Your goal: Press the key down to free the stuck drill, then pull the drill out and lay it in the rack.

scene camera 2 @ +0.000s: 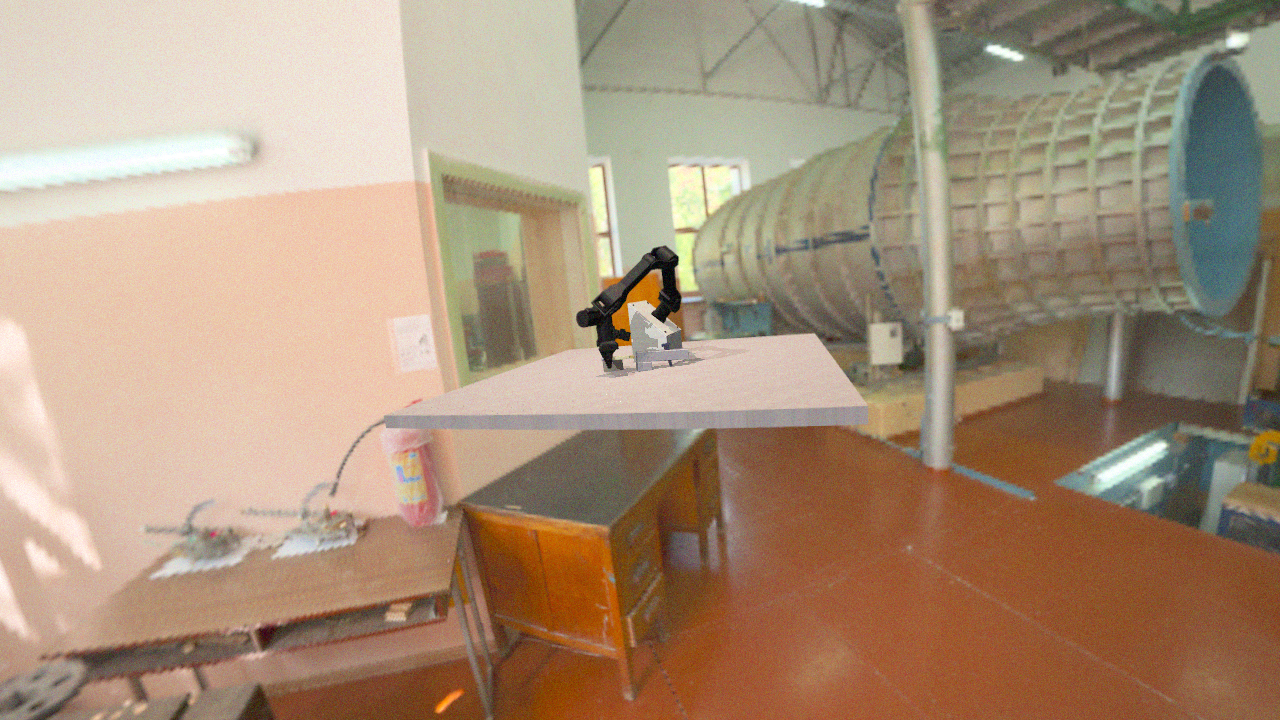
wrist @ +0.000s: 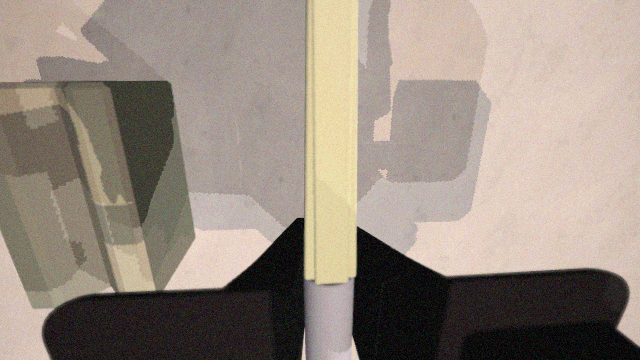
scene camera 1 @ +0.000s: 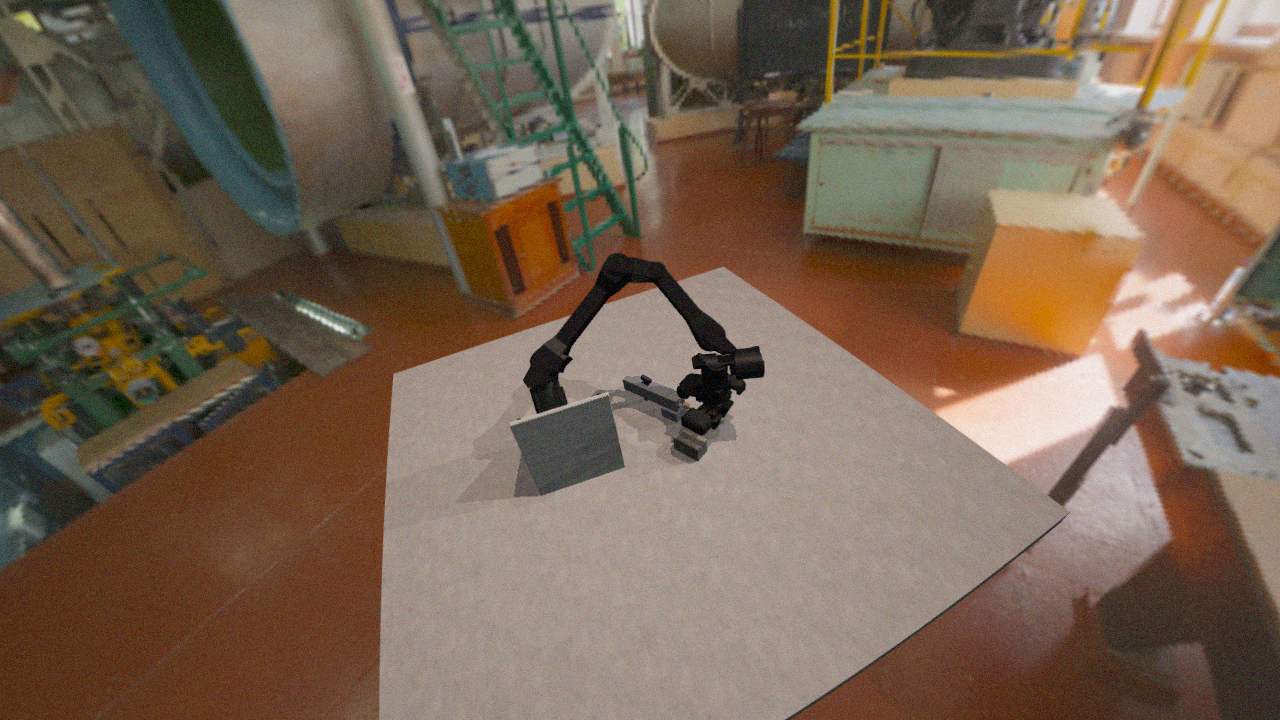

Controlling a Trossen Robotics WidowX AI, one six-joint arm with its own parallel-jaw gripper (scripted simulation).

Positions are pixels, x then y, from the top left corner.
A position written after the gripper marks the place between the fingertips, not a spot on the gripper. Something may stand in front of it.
Scene:
The gripper (scene camera 1: 714, 427) holds a drill (wrist: 331, 41).

